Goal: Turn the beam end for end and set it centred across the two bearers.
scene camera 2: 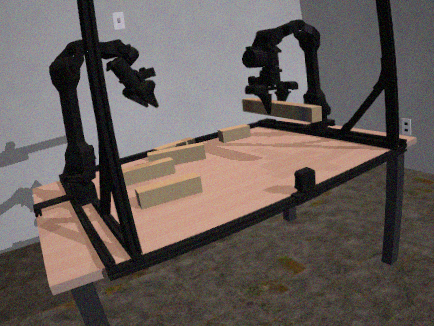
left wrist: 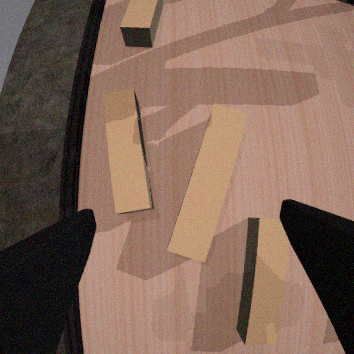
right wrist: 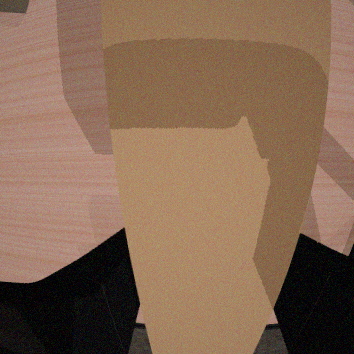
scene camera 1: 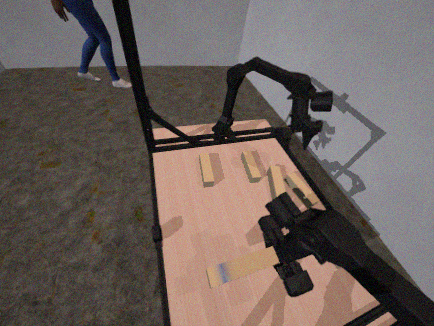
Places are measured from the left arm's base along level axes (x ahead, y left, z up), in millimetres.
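Pixels of known places: left gripper, fingertip midpoint: (scene camera 2: 152, 106) (left wrist: 188, 214) (scene camera 1: 295, 151); right gripper, fingertip midpoint: (scene camera 2: 274, 113) (right wrist: 201, 222) (scene camera 1: 270, 256); left arm's base, link origin: (scene camera 2: 85, 201) (scene camera 1: 218, 137); right arm's base, link origin: (scene camera 2: 320, 129).
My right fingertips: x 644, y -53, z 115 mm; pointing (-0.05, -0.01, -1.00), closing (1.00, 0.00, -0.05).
Observation:
For each thing: its top centre in the pictures, then the offset to it from my right fingertips. "spot": a spot on its surface instead.
- beam, top centre: (right wrist: 204, 346) (scene camera 1: 270, 255) (scene camera 2: 277, 99) dx +1, dy -21, dz +46 mm
- blue band, surface spot: (scene camera 1: 223, 272) spot: dx +2, dy -154, dz +34 mm
The beam (scene camera 1: 250, 265) (scene camera 2: 295, 111) (right wrist: 200, 200) is long, pale wood. It hangs level above the table, with a blue band (scene camera 1: 223, 272) near its left end in scene camera 1. My right gripper (scene camera 1: 281, 257) (scene camera 2: 272, 104) (right wrist: 201, 222) is shut on it; part of the beam is hidden behind that gripper in scene camera 1. My left gripper (scene camera 1: 311, 140) (scene camera 2: 152, 104) (left wrist: 188, 214) is open and empty, high above the blocks. Several plain wooden blocks lie on the table, including two (left wrist: 207, 185) (left wrist: 127, 155) at the centre-left of the left wrist view. I cannot tell which are the bearers.
Other blocks are one (left wrist: 267, 285) at the lower right of the left wrist view, one (scene camera 1: 207, 170) (scene camera 2: 169, 192) nearer the table's open side, and a separate one (scene camera 2: 234, 133) (left wrist: 142, 15) along the wall-side edge. A black frame (scene camera 2: 240, 218) borders the table, with a black box (scene camera 2: 305, 180) on it.

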